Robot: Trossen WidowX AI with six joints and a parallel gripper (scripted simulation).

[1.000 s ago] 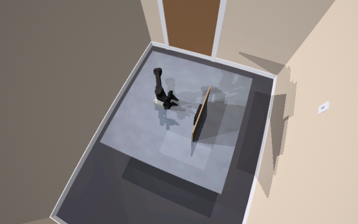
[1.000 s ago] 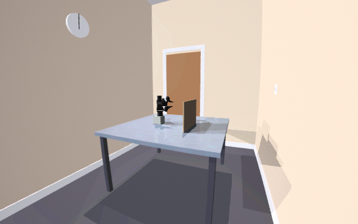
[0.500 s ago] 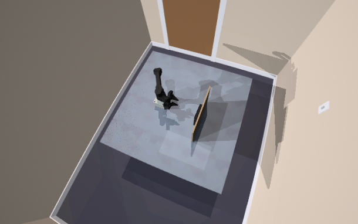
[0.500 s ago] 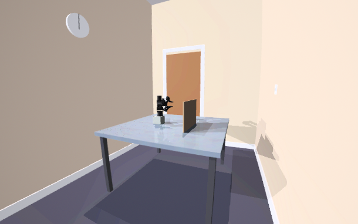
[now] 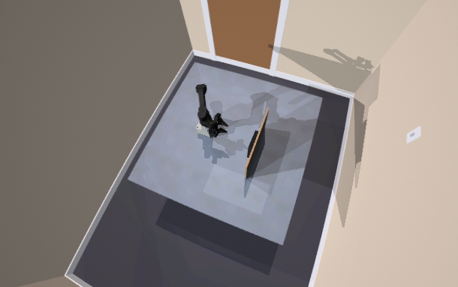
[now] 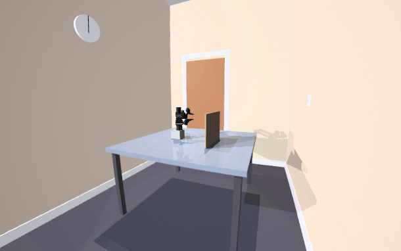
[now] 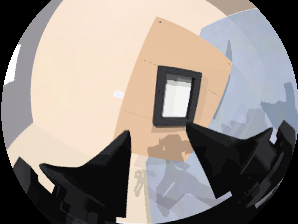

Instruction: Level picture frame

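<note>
The picture frame lies 20 cm ahead of my gripper tip, 1 cm to the left of it and 9 cm below it. Also, from my gripper tip: tan wall panel: 21 cm ahead, 2 cm to the left, 11 cm below.
</note>
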